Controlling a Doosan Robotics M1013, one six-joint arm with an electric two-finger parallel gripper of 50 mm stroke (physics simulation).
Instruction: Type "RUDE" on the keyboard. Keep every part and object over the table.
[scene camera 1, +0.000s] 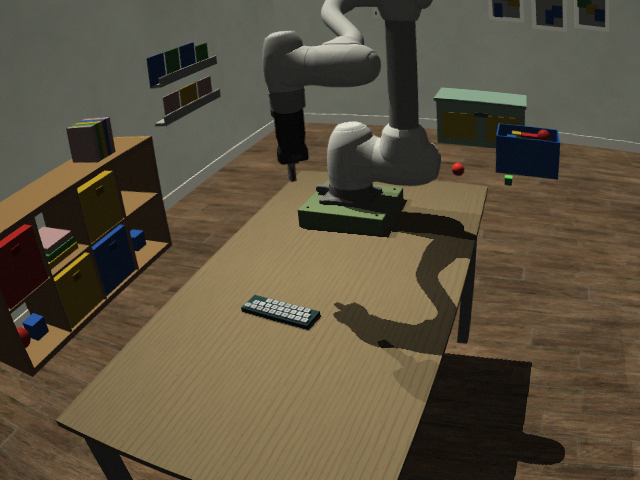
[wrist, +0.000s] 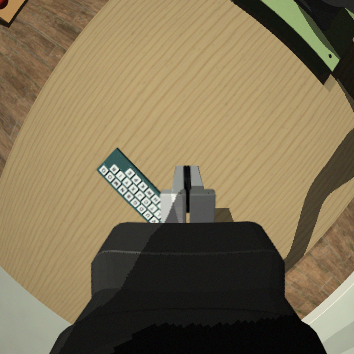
gripper: scene camera 1; wrist
keyboard: scene camera 1; wrist
same spot on gripper: (wrist: 187, 195) = (scene camera 1: 292, 168)
same spot on keyboard: (wrist: 128, 181) = (scene camera 1: 269, 304)
